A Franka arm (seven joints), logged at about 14 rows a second.
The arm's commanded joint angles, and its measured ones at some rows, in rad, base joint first. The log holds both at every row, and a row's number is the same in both.
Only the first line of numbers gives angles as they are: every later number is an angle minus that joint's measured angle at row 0.
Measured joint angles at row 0: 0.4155, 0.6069, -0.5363, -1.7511, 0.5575, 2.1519, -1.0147
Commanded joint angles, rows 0 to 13: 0.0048, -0.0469, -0.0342, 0.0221, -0.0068, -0.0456, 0.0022; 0.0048, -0.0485, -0.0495, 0.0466, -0.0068, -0.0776, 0.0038; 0.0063, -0.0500, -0.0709, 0.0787, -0.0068, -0.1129, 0.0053; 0.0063, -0.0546, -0.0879, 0.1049, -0.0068, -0.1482, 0.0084; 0.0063, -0.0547, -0.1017, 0.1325, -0.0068, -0.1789, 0.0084; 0.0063, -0.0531, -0.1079, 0.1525, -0.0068, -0.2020, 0.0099; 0.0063, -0.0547, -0.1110, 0.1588, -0.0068, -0.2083, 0.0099; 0.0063, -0.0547, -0.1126, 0.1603, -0.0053, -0.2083, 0.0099; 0.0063, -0.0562, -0.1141, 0.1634, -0.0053, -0.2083, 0.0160; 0.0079, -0.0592, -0.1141, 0.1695, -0.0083, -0.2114, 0.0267; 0.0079, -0.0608, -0.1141, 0.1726, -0.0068, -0.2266, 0.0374; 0.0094, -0.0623, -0.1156, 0.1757, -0.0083, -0.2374, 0.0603; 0.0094, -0.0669, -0.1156, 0.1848, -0.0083, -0.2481, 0.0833; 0.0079, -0.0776, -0.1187, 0.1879, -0.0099, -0.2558, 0.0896
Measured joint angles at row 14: 0.0014, -0.0528, -0.1059, 0.1717, -0.0005, -0.2163, 0.0500
